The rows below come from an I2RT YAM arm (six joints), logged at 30 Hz.
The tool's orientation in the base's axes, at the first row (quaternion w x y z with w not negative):
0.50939 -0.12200 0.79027 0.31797
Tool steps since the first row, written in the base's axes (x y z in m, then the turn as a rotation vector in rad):
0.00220 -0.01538 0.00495 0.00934 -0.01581 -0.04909
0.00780 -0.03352 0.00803 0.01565 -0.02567 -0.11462
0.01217 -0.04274 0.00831 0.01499 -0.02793 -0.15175
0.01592 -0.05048 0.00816 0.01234 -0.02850 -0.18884
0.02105 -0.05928 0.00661 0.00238 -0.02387 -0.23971
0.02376 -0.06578 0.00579 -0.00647 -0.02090 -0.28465
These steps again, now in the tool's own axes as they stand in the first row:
-0.00738 -0.01108 -0.00942 0.03704 -0.03554 0.01057
-0.01500 -0.02674 -0.01758 0.09075 -0.07116 0.02725
-0.01843 -0.03597 -0.02025 0.12352 -0.08660 0.03571
-0.02101 -0.04391 -0.02234 0.15738 -0.09970 0.04377
-0.02311 -0.05391 -0.02369 0.20739 -0.11024 0.05361
-0.02446 -0.06061 -0.02556 0.25144 -0.12038 0.06156

